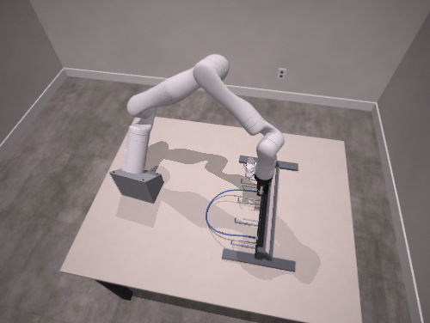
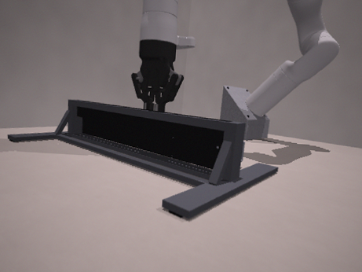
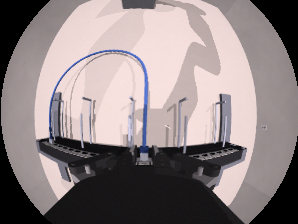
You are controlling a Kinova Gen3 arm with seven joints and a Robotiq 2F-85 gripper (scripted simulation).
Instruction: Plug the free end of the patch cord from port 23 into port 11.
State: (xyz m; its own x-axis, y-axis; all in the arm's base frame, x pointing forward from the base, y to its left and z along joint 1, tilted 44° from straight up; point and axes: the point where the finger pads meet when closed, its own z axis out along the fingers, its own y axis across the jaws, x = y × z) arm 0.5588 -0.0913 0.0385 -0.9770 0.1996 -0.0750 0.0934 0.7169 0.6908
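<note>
The plug is 10 mm ahead of my hand and 10 mm below it.
</note>
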